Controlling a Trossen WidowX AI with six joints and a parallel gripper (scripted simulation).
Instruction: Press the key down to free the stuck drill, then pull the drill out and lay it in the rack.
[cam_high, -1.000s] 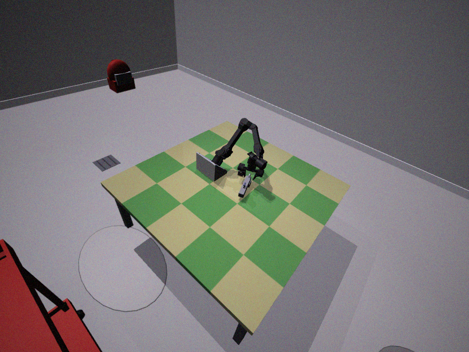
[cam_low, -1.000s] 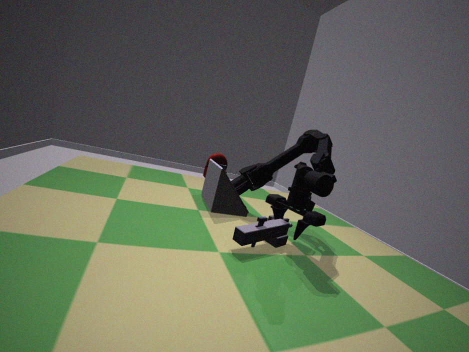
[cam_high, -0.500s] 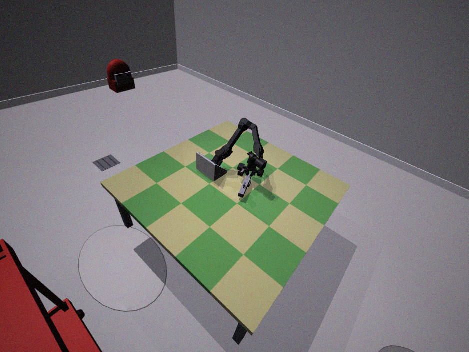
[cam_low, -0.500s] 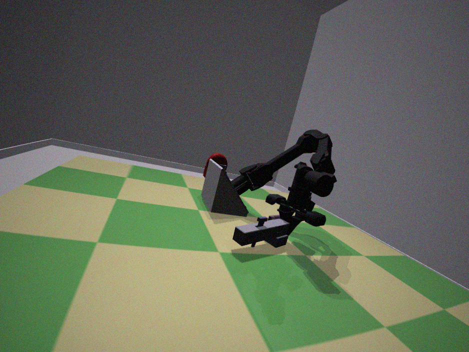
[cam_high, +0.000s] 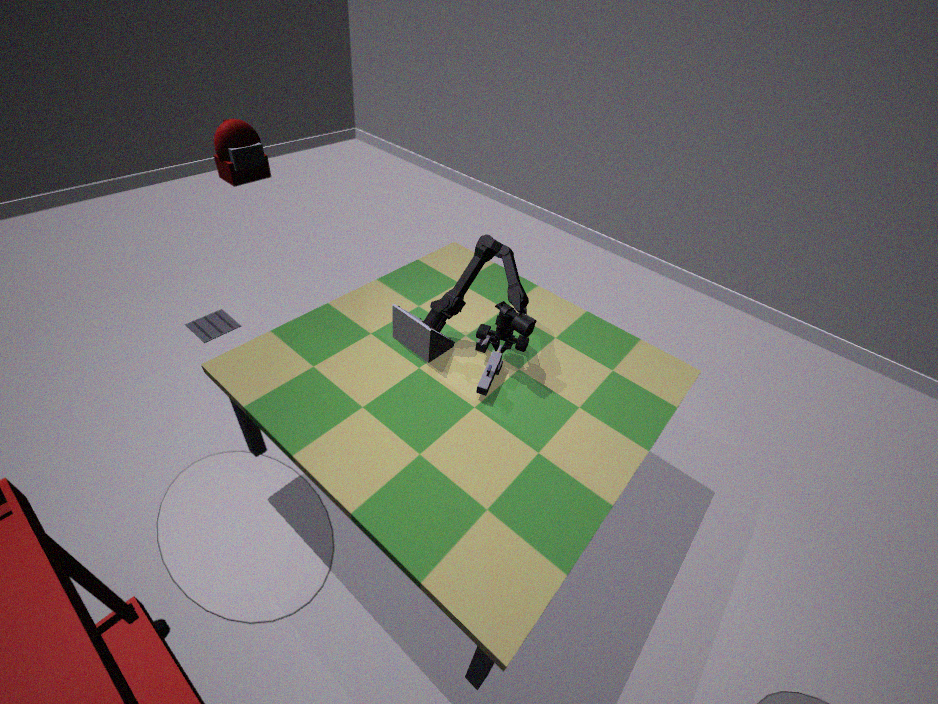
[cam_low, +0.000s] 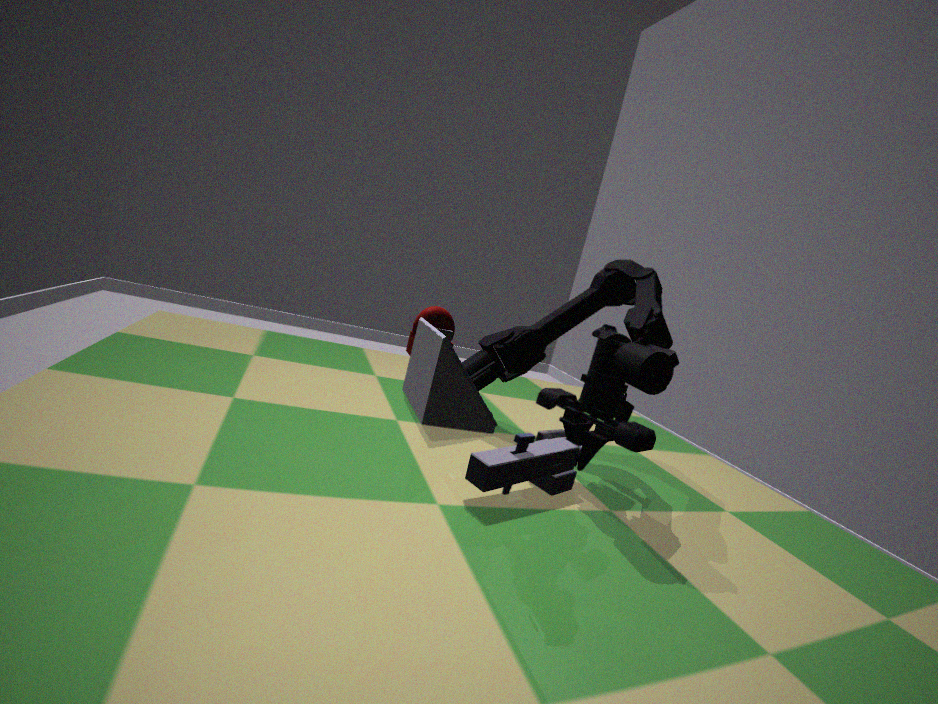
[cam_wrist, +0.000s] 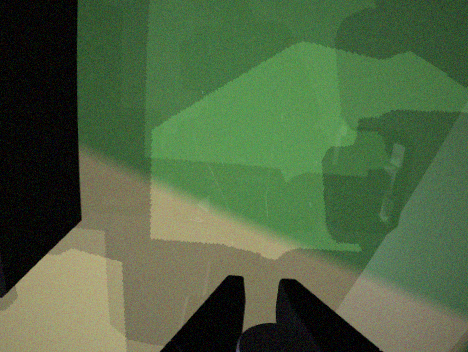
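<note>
My gripper tip is 1 cm short of the drill, 5 cm to the left of it and 3 cm below it. Also, from my gripper tip: dark key: 3 cm ahead, 15 cm to the right, 3 cm above; then grey block: 3 cm ahead, 12 cm to the right, 2 cm above; then rack: 8 cm behind, 2 cm to the left.
</note>
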